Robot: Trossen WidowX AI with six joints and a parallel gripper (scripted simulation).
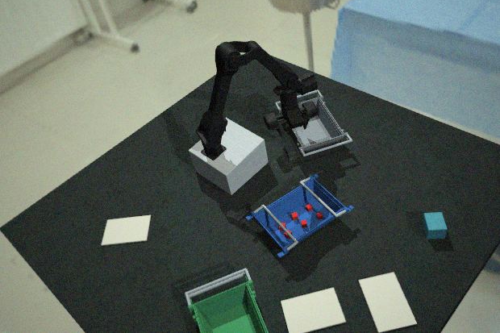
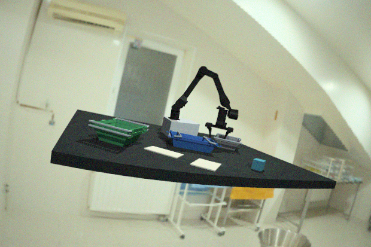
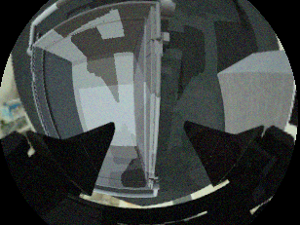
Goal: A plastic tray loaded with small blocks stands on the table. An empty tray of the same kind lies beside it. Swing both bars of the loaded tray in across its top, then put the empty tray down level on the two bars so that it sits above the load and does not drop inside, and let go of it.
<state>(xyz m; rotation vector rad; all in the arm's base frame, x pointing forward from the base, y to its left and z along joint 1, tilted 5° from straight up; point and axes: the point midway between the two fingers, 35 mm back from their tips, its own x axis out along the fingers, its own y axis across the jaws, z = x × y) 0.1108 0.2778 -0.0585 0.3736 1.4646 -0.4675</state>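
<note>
Right now my gripper tip is 40 mm short of the grey tray, 60 mm to the right of it and 10 mm below it. From my gripper tip the other things lie so: teal block (590 mm ahead, 70 mm to the right, 10 mm below).
</note>
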